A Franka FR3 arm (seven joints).
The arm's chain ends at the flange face. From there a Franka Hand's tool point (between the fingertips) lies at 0.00 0.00 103.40 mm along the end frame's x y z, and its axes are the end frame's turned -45 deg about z.
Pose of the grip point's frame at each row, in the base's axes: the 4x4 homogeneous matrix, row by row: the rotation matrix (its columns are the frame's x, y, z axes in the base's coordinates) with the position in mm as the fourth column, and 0 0 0 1 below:
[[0.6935, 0.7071, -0.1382, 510.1], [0.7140, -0.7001, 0.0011, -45.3], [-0.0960, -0.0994, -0.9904, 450.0], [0, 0, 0, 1]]
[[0.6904, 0.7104, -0.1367, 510.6], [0.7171, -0.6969, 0.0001, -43.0], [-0.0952, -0.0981, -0.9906, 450.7], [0, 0, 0, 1]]
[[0.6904, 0.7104, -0.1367, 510.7], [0.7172, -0.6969, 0.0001, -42.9], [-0.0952, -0.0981, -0.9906, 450.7], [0, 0, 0, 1]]
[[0.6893, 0.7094, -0.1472, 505.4], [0.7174, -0.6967, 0.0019, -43.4], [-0.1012, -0.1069, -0.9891, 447.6], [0, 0, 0, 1]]
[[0.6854, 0.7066, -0.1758, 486.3], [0.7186, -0.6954, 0.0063, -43.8], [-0.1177, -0.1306, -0.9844, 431.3], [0, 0, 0, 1]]
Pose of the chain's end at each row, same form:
[[0.9904, 0.0096, -0.1382, 524.4], [0.0098, -0.9999, 0.0011, -45.4], [-0.1382, -0.0024, -0.9904, 552.4], [0, 0, 0, 1]]
[[0.9905, 0.0141, -0.1367, 524.7], [0.0143, -0.9998, 0.0001, -43.0], [-0.1367, -0.0021, -0.9906, 553.1], [0, 0, 0, 1]]
[[0.9905, 0.0141, -0.1367, 524.8], [0.0144, -0.9999, 0.0001, -42.9], [-0.1367, -0.0021, -0.9906, 553.1], [0, 0, 0, 1]]
[[0.9890, 0.0142, -0.1472, 520.6], [0.0146, -0.9999, 0.0019, -43.6], [-0.1471, -0.0040, -0.9891, 549.9], [0, 0, 0, 1]]
[[0.9843, 0.0150, -0.1758, 504.5], [0.0164, -0.9998, 0.0063, -44.5], [-0.1756, -0.0091, -0.9844, 533.1], [0, 0, 0, 1]]

